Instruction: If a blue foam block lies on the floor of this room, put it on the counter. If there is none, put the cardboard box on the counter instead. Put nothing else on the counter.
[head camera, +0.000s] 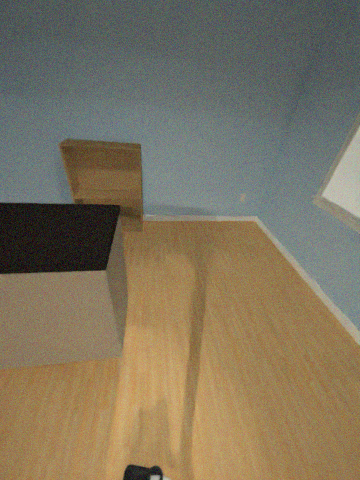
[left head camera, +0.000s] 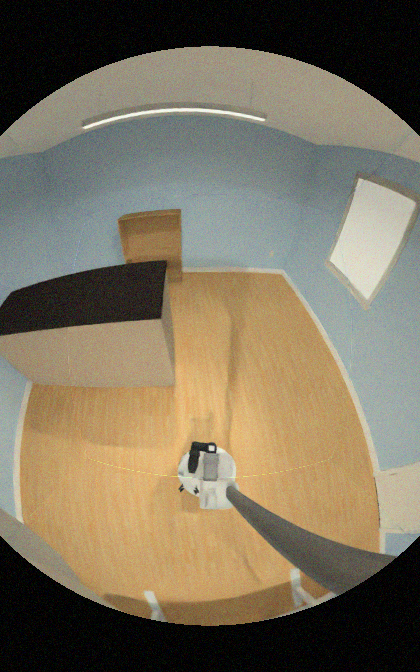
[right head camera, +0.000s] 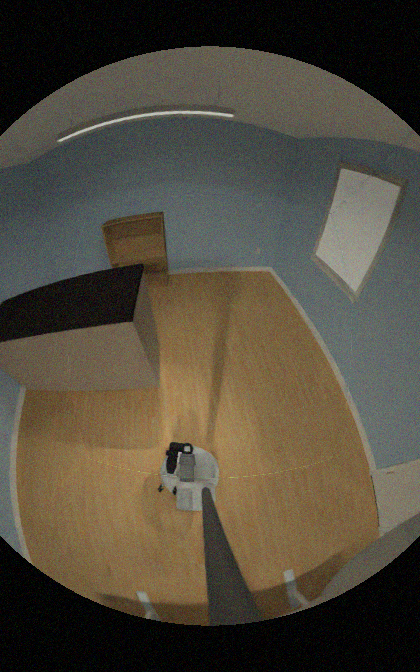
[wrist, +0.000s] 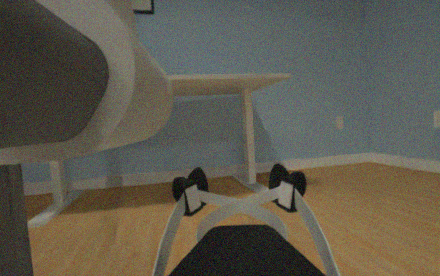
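Note:
The counter (head camera: 55, 237) (left head camera: 100, 300) (right head camera: 75, 310) has a black top and beige sides and stands at the left in the three head views. No object shows on the part of its top in view. My gripper (left head camera: 189, 489) (right head camera: 168, 490) (wrist: 238, 181) is open, with its two dark fingertips apart and no object between them. It is low beside my base, away from the counter. No blue foam block and no cardboard box show in these views. The floor behind the counter is hidden.
A wooden shelf unit (head camera: 100, 144) (left head camera: 150, 215) (right head camera: 132, 218) stands against the far wall, partly behind the counter. A white table (wrist: 215, 82) stands ahead in the wrist view. A window (head camera: 345, 180) (left head camera: 372, 240) (right head camera: 360, 230) is on the right wall. A pale door (left head camera: 400, 500) shows at the right edge.

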